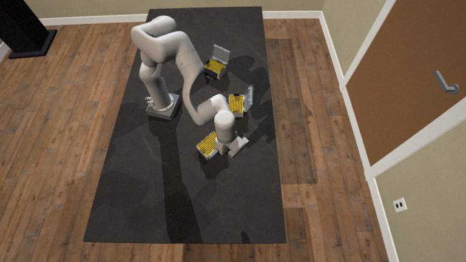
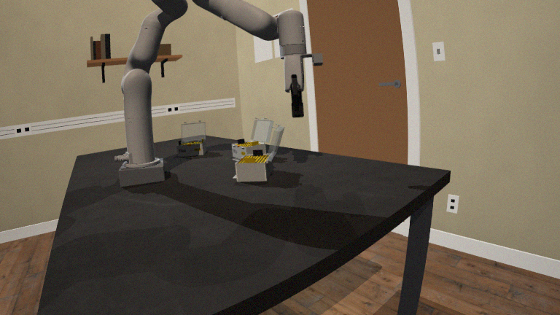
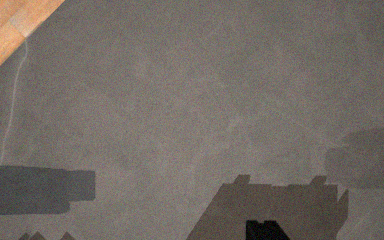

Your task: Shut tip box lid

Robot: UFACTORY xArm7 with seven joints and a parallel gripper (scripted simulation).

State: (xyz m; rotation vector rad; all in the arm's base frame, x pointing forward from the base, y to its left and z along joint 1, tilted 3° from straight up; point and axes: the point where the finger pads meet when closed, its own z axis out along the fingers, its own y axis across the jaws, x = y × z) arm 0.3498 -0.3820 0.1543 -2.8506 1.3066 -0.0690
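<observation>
The lid is 9 cm below my hand, 5 cm to the left of it and 5 cm behind it. Also, from my hand: tip box: 12 cm below, 9 cm to the left, 8 cm behind; then label tab: 18 cm below, 15 cm to the left, 13 cm behind.
</observation>
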